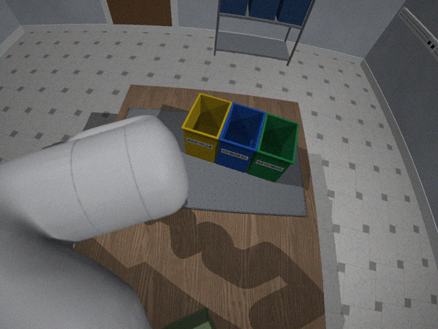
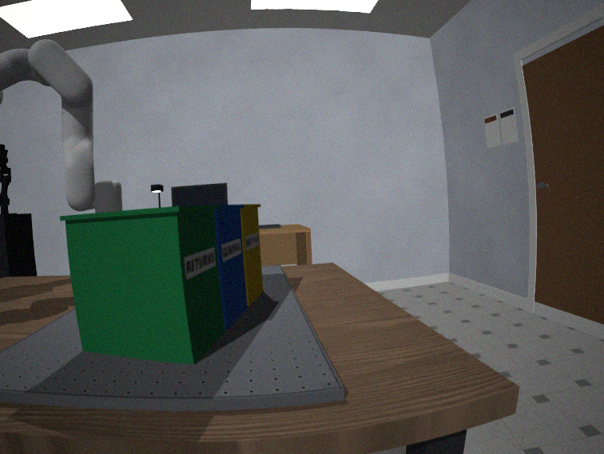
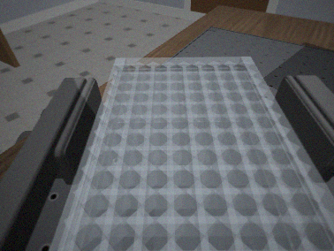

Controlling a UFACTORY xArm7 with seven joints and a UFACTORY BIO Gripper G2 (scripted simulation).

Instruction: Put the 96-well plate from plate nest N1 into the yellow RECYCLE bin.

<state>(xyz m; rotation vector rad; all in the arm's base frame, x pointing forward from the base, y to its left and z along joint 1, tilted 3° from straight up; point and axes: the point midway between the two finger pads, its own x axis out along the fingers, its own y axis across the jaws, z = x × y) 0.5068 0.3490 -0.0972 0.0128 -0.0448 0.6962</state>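
Now: hand 8 cm above the black plate nest N1. The rest, counted from my hand: clear 96-well plate (1 cm below); then blue bin (19 cm ahead, 36 cm to the right); then yellow recycle bin (20 cm ahead, 23 cm to the right).
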